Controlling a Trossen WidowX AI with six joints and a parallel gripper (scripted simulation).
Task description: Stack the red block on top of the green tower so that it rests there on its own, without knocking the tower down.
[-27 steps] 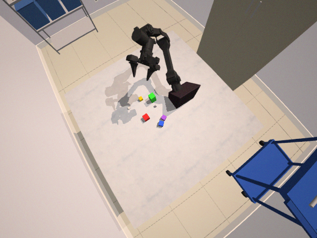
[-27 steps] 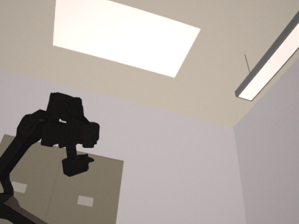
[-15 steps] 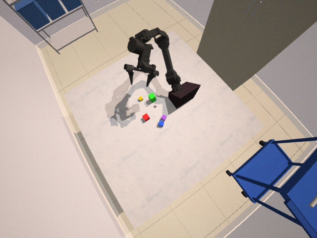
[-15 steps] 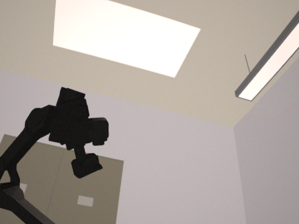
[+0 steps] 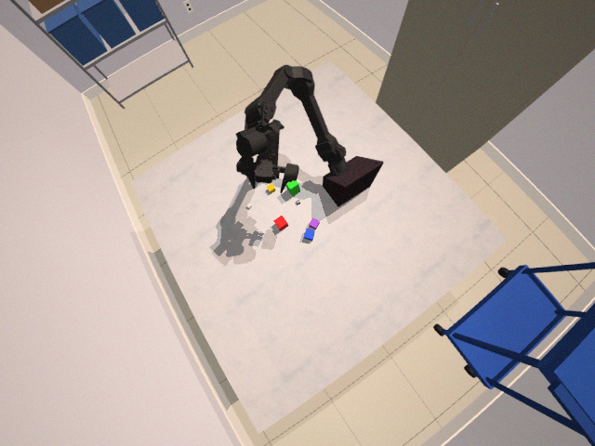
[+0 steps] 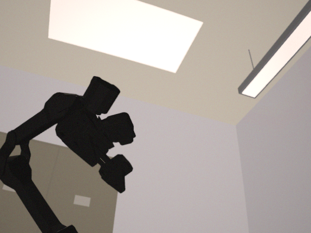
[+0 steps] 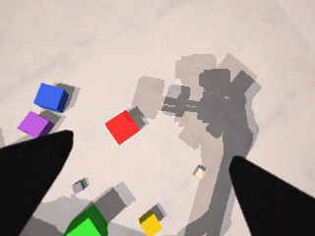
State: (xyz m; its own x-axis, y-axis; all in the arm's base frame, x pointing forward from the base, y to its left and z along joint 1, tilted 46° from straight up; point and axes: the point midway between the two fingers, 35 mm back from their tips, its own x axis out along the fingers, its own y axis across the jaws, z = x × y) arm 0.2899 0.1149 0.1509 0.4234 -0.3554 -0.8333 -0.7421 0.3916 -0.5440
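The red block is 260 mm below my gripper tip, 40 mm to the left of it and 10 mm ahead of it. Round my gripper tip: blue block 260 mm below, 150 mm to the left, 60 mm behind; yellow block 260 mm below, 130 mm to the right, 30 mm behind; purple block 260 mm below, 120 mm to the left, 110 mm behind.
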